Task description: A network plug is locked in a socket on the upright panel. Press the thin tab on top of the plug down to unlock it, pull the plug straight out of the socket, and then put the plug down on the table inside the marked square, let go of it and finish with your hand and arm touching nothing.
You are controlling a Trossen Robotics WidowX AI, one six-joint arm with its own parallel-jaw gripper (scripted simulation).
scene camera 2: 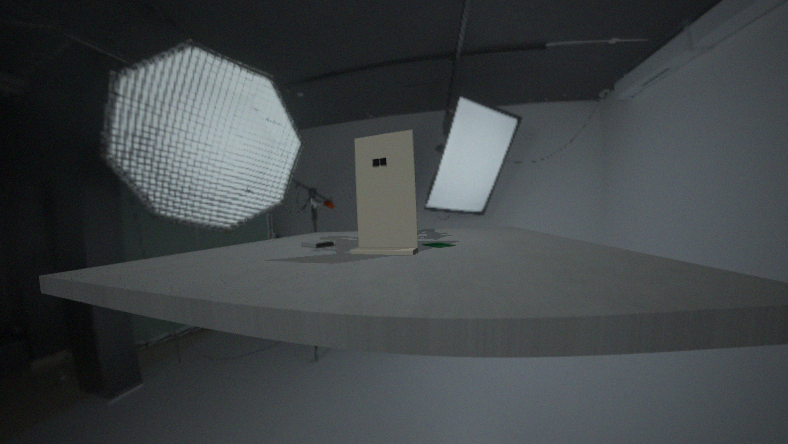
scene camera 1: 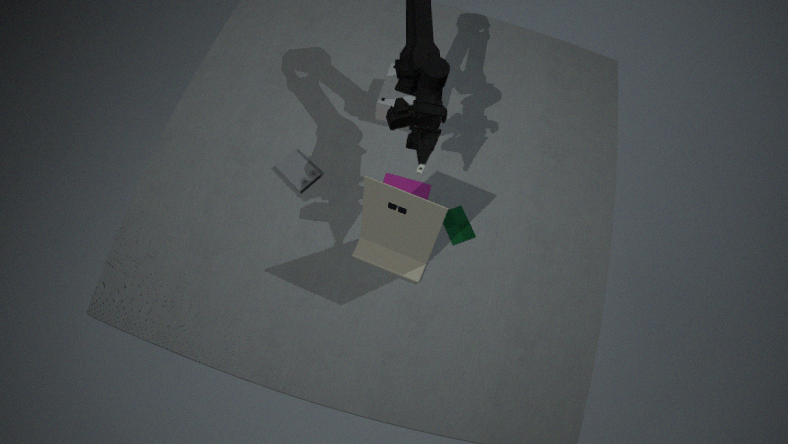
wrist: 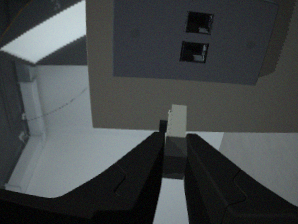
I see my gripper (scene camera 1: 421,164), a green square (scene camera 1: 456,223) and an upright panel (scene camera 2: 385,169).
My gripper also shows in the wrist view (wrist: 174,143). The upright panel shows as well in scene camera 1 (scene camera 1: 398,230) and in the wrist view (wrist: 227,69). The wrist view misses the green square: it is out of frame.
